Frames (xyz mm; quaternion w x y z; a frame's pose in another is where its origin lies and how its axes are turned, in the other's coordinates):
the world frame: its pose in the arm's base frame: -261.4 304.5 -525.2 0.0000 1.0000 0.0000 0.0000
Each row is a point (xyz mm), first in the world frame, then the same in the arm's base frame.
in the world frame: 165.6 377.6 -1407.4
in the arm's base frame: -95.8 -73.1 882.2
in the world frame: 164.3 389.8 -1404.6
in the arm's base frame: -97.1 -85.3 879.4
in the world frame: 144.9 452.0 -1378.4
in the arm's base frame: -116.5 -147.5 853.2
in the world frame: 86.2 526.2 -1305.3
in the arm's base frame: -175.2 -221.7 780.1
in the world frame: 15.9 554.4 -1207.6
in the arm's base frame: -245.5 -249.9 682.4
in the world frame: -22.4 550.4 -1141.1
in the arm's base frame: -283.8 -245.9 615.9
